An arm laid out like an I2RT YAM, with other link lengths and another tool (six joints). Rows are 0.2 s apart.
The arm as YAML. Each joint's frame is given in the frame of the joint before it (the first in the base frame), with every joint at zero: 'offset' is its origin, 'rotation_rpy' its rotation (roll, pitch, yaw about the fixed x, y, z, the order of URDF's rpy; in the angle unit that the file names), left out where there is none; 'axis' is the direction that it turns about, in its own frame. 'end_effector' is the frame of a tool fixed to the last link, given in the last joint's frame.
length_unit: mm
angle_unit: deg
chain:
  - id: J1
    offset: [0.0, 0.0, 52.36]
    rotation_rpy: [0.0, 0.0, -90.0]
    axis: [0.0, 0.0, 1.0]
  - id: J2
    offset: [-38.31, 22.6, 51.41]
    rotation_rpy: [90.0, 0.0, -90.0]
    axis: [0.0, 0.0, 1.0]
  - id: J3
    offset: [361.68, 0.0, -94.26]
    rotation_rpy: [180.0, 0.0, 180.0]
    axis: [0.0, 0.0, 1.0]
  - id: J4
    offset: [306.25, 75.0, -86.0]
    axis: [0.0, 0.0, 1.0]
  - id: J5
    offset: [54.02, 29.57, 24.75]
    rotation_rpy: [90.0, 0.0, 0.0]
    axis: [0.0, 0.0, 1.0]
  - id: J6
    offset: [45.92, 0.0, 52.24]
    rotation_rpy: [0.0, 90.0, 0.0]
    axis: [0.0, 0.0, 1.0]
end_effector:
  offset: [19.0, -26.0, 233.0]
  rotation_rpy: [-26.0, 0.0, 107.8]
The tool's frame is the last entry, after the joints.
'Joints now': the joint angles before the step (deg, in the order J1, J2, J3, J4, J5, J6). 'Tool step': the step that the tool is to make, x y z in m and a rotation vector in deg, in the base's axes. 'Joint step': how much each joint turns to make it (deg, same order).
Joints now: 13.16 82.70 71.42 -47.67 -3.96 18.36
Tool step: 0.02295 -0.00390 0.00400 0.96 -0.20 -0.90
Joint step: -1.77 3.00 3.05 0.34 -1.22 -0.28
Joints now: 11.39 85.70 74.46 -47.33 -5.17 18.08
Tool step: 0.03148 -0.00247 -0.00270 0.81 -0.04 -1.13
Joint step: -1.38 4.49 3.59 1.11 -0.80 0.20
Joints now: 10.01 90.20 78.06 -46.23 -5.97 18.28
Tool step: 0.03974 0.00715 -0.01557 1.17 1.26 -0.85
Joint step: -0.40 7.06 5.11 1.03 -0.94 1.10
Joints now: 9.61 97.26 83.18 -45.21 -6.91 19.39
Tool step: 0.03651 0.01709 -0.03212 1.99 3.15 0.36
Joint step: 0.00 8.62 5.76 0.22 -2.35 0.91
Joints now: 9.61 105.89 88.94 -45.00 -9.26 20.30
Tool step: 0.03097 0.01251 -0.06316 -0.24 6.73 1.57
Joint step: -0.03 12.08 8.51 -3.30 -1.47 -1.10
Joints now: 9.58 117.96 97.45 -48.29 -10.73 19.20
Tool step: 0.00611 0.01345 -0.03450 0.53 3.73 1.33
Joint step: 0.51 5.65 3.67 -1.68 -1.37 -0.40
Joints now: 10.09 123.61 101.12 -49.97 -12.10 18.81
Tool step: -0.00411 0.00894 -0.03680 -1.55 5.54 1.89
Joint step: 0.92 6.37 5.70 -5.29 0.25 -1.09
